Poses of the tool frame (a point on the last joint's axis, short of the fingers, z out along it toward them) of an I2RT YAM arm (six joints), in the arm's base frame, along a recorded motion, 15 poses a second.
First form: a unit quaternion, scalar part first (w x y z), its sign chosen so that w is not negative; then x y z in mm.
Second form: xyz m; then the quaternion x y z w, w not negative. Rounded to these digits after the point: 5 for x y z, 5 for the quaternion.
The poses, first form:
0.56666 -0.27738 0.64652 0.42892 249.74 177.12 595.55
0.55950 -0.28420 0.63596 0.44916 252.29 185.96 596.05
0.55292 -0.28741 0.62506 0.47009 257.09 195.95 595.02
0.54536 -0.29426 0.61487 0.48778 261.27 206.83 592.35
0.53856 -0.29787 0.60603 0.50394 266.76 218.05 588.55
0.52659 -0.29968 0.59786 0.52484 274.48 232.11 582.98
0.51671 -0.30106 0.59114 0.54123 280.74 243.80 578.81
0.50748 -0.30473 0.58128 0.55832 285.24 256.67 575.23
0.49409 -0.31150 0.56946 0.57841 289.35 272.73 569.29
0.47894 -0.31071 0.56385 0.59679 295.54 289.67 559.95
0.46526 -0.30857 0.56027 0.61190 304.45 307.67 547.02
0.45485 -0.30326 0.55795 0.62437 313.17 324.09 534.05
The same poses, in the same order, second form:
0.24974 0.17712 0.59555 -0.27738 0.64652 0.42892 0.56666
0.25229 0.18596 0.59605 -0.28420 0.63596 0.44916 0.55950
0.25709 0.19595 0.59502 -0.28741 0.62506 0.47009 0.55292
0.26127 0.20683 0.59235 -0.29426 0.61487 0.48778 0.54536
0.26676 0.21805 0.58855 -0.29787 0.60603 0.50394 0.53856
0.27448 0.23211 0.58298 -0.29968 0.59786 0.52484 0.52659
0.28074 0.24380 0.57881 -0.30106 0.59114 0.54123 0.51671
0.28524 0.25667 0.57523 -0.30473 0.58128 0.55832 0.50748
0.28935 0.27273 0.56929 -0.31150 0.56946 0.57841 0.49409
0.29554 0.28967 0.55995 -0.31071 0.56385 0.59679 0.47894
0.30445 0.30767 0.54702 -0.30857 0.56027 0.61190 0.46526
0.31317 0.32409 0.53405 -0.30326 0.55795 0.62437 0.45485

